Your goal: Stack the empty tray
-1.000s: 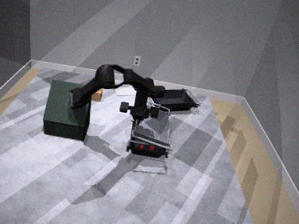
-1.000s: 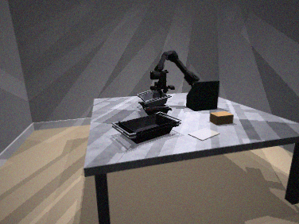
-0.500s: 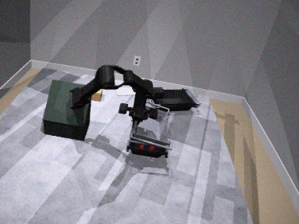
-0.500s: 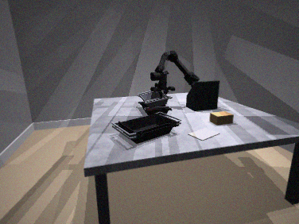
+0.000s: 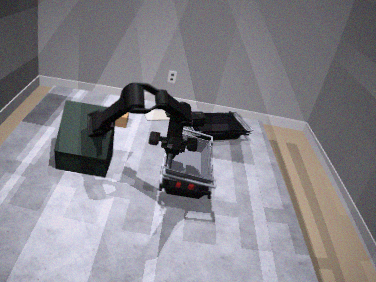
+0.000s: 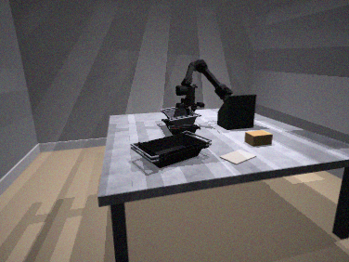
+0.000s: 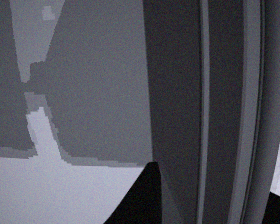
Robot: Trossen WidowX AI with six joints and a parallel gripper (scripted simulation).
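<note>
Right now my gripper tip is 8 cm short of the loaded tray, 1 cm to the left of it and 3 cm below it. Also, from my gripper tip: brown block: 25 cm behind, 38 cm to the left, 6 cm below; flat white card: 2 cm behind, 50 cm to the left, 9 cm below.
</note>
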